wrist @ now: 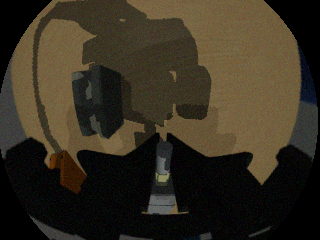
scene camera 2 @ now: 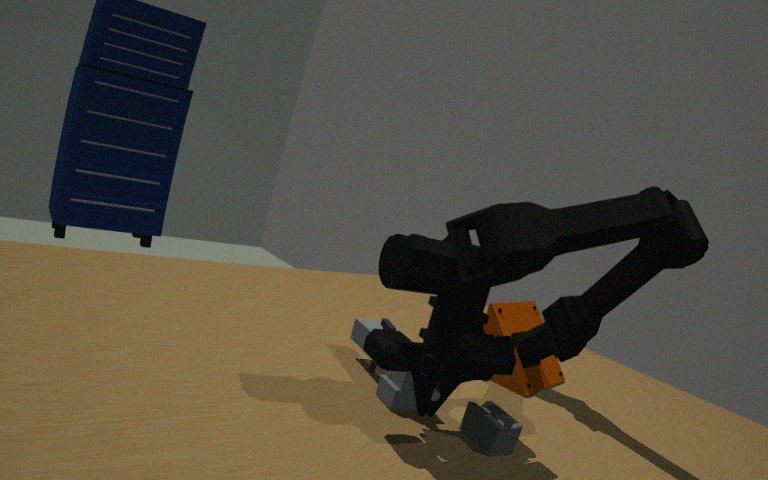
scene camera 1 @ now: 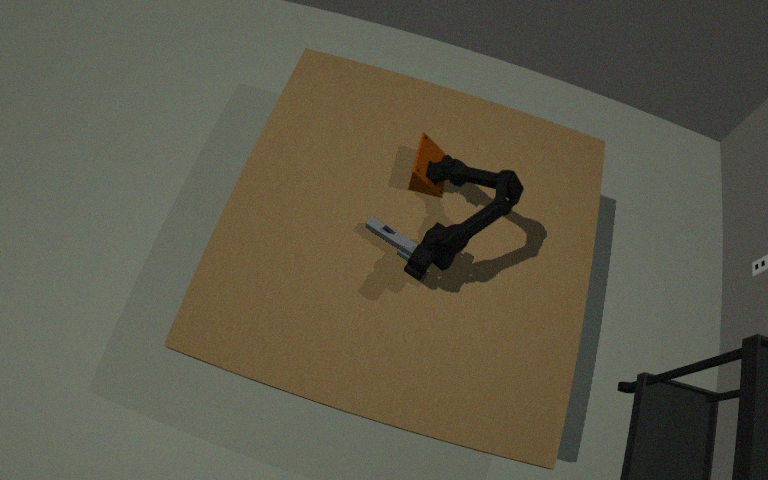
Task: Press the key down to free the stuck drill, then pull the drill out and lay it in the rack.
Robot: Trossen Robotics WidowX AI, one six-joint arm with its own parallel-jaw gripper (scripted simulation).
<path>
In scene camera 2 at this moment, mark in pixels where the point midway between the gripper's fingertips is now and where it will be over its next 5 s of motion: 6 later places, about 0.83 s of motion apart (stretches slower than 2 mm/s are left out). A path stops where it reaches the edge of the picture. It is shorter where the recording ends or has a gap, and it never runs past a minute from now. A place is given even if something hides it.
The gripper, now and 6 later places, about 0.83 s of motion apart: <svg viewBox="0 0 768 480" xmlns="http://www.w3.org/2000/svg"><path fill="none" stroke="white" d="M424 415L434 425L428 422L429 421L439 431L456 447L461 438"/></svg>
</path>
